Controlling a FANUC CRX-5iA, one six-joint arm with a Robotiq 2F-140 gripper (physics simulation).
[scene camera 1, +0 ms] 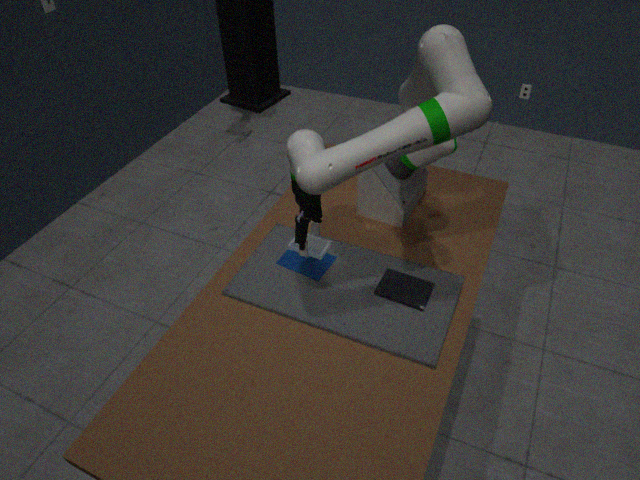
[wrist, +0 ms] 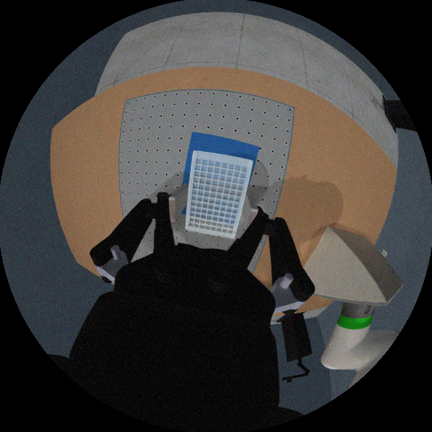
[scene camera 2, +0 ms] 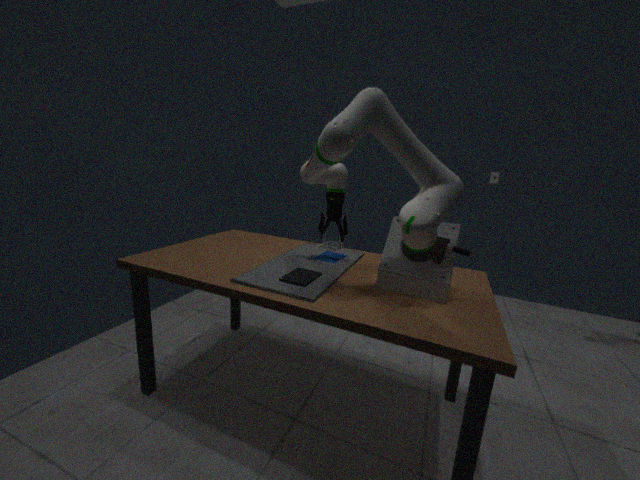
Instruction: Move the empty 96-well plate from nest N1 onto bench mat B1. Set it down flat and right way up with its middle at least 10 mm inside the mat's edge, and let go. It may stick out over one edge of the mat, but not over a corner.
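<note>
The white 96-well plate is between the fingers of my gripper, which is shut on its two long sides. The plate looks level, wells up, and is held a little above the blue bench mat. In the wrist view blue shows past the plate's far end and along parts of both long sides; its near end overlaps the grey board. The mat's near part is mostly hidden. The dark nest N1 is empty and does not show in the wrist view.
Mat and nest are on the grey perforated board, which lies on the wooden table. The light pedestal of the arm stands on the table beside the board.
</note>
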